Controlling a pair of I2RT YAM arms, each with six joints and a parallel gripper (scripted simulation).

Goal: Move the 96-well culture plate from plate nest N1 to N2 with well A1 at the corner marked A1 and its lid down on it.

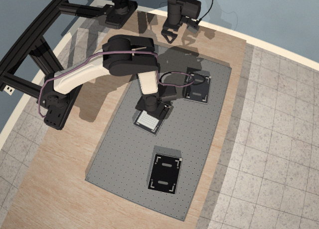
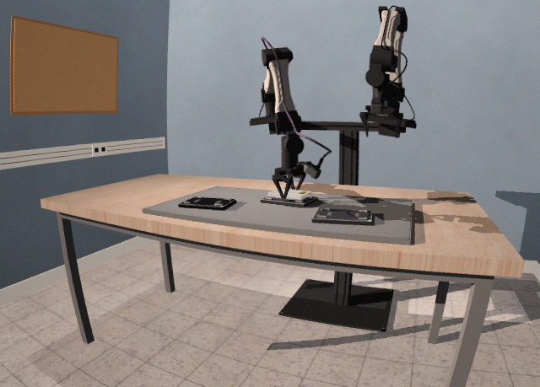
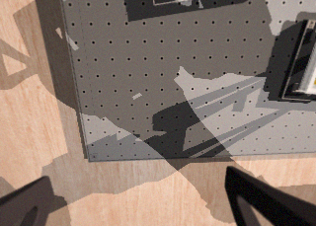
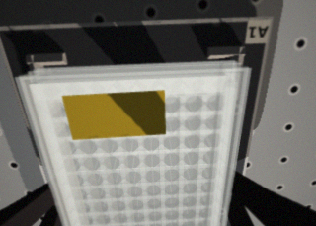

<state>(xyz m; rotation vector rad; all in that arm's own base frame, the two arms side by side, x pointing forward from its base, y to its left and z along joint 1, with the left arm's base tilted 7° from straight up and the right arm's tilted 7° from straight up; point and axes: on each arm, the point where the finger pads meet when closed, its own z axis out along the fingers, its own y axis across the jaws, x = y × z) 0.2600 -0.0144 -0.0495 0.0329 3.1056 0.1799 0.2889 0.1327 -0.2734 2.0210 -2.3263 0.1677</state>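
Observation:
Right now my right hand is right at the 96-well plate. From my right hand the other things lie so: perforated board (70 mm ahead, 10 mm to the left, 30 mm below); then A1 mark (60 mm ahead, 70 mm to the left, 10 mm below).

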